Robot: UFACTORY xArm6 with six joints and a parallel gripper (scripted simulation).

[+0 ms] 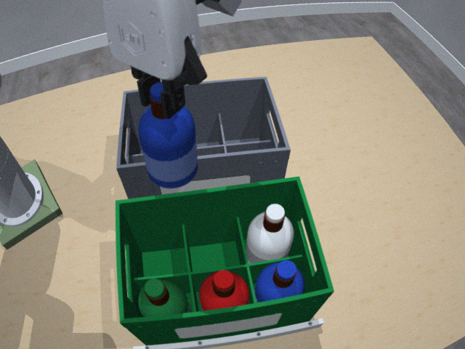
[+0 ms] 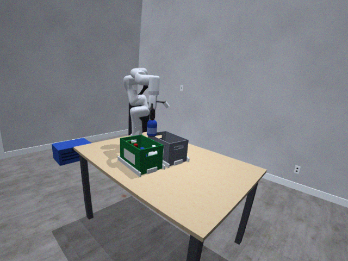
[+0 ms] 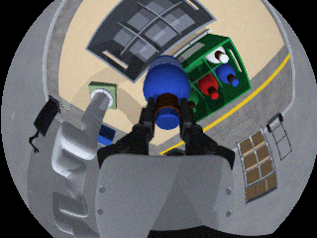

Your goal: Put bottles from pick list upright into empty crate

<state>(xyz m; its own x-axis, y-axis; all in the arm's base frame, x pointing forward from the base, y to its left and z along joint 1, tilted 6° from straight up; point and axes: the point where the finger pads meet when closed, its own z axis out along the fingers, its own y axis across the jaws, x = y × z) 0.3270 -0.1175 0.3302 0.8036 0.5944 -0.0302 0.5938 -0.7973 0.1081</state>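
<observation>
Now: the grey crate 6 cm ahead of my hand, 11 cm to the left of it and 25 cm below it. The rest, counted from my hand: red-label bottle (2 cm ahead, 17 cm to the right, 25 cm below); green crate (2 cm ahead, 13 cm to the right, 25 cm below); white-label bottle (12 cm ahead, 9 cm to the right, 25 cm below).
</observation>
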